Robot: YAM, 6 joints.
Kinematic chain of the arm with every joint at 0, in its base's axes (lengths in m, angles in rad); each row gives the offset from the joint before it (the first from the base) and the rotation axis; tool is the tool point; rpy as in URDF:
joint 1: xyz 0 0 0.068 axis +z
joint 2: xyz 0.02 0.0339 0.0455 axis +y
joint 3: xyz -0.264 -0.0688 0 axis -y
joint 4: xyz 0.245 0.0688 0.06 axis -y
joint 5: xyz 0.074 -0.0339 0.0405 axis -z
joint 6: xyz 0.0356 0 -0.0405 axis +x
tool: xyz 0 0 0 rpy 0 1.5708 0
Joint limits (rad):
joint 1: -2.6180..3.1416
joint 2: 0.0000..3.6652
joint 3: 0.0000..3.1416
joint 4: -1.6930..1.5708
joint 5: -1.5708..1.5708
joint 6: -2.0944..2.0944
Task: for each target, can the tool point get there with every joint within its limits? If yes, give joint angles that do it. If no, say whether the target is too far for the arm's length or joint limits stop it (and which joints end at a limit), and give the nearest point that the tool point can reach.
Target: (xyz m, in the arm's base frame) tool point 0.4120 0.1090 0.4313
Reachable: yes | joints 0.1880 1.9645 1.7108 1.2366 -1.0052 0.9294
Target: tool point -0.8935 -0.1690 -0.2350
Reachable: no: too far | nearest point -0.5980 -0.0155 -0.1171 | short by 0.353 m
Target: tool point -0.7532 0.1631 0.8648
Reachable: no: too far | nearest point -0.4519 0.0978 0.5562 | short by 0.436 m
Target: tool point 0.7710 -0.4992 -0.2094
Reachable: no: too far | nearest point 0.5112 -0.3310 -0.0982 | short by 0.329 m
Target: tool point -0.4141 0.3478 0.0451
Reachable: yes | joints 2.3791 2.8255 2.2944 -0.7048 -1.3251 1.5662
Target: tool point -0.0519 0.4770 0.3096
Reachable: yes | joints 1.7486 2.1020 1.9215 -0.3861 1.2071 -1.3577
